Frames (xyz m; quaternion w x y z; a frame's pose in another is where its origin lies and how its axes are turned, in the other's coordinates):
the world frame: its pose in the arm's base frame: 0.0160 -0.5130 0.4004 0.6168 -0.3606 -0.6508 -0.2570
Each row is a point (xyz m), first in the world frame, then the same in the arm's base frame.
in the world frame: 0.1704 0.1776 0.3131
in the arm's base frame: -0.0341 -0.1351 0.5157
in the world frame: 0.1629 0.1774 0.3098
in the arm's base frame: -0.0324 -0.1389 0.5086
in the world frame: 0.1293 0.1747 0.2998
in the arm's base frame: -0.0290 -0.1535 0.4768
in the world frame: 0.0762 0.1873 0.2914
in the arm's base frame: -0.0150 -0.1605 0.4238
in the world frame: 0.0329 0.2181 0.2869
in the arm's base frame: 0.0110 -0.1518 0.3781
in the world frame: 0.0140 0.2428 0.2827
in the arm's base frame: 0.0327 -0.1430 0.3572
